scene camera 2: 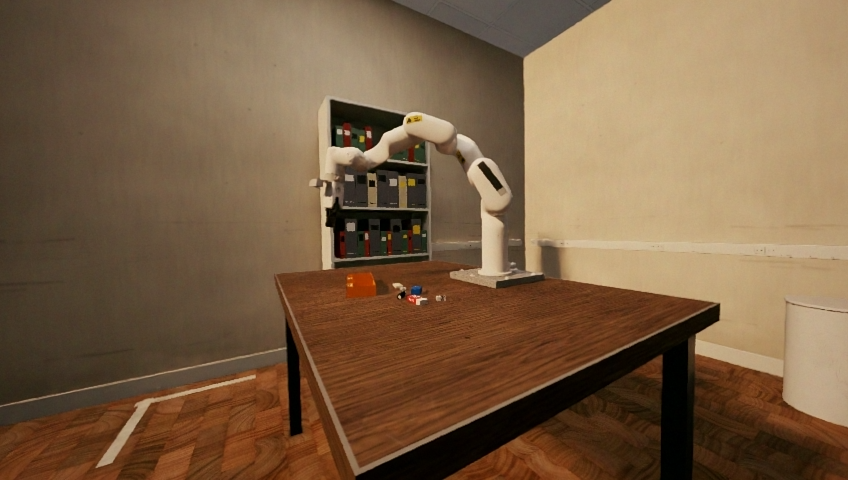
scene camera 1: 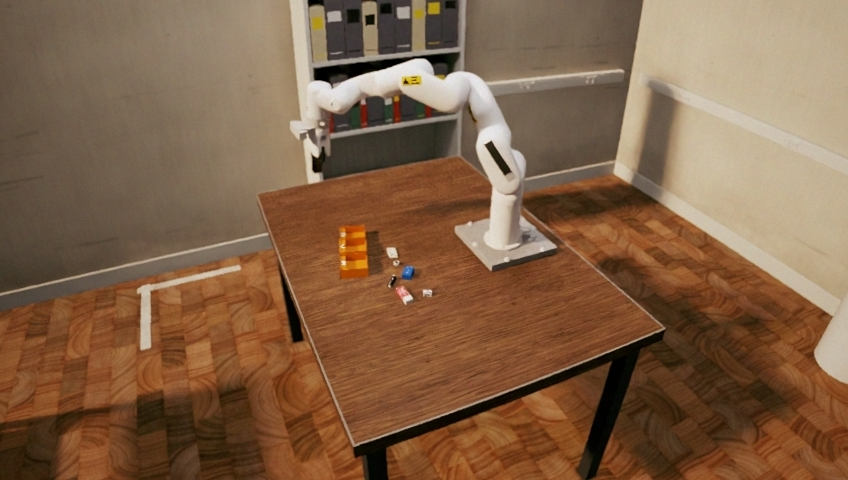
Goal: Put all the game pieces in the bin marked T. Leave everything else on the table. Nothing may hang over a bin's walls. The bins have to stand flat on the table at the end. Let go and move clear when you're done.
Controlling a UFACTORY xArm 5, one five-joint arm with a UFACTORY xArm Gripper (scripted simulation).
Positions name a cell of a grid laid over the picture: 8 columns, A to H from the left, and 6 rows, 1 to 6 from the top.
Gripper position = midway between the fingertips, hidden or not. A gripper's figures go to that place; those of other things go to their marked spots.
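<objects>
There is an orange block (scene camera 1: D4), and it is 170 cm from the lens. My gripper (scene camera 1: C3) is 183 cm from the lens.
</objects>
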